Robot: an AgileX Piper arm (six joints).
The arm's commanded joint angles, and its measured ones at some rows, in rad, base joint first. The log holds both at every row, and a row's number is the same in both.
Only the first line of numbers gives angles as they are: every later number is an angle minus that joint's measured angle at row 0.
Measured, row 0: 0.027 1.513 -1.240 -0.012 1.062 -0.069
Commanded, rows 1 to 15: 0.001 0.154 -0.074 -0.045 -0.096 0.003; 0.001 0.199 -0.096 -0.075 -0.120 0.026; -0.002 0.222 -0.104 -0.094 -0.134 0.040; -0.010 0.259 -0.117 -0.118 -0.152 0.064; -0.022 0.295 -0.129 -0.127 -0.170 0.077; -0.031 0.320 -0.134 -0.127 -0.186 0.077; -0.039 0.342 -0.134 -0.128 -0.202 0.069; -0.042 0.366 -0.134 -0.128 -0.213 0.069; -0.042 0.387 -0.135 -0.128 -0.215 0.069; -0.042 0.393 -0.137 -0.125 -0.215 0.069; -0.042 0.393 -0.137 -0.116 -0.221 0.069; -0.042 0.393 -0.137 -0.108 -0.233 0.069; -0.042 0.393 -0.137 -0.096 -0.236 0.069; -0.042 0.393 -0.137 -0.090 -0.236 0.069; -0.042 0.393 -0.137 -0.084 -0.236 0.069
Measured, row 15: -0.035 0.393 -0.131 -0.094 -0.228 0.069
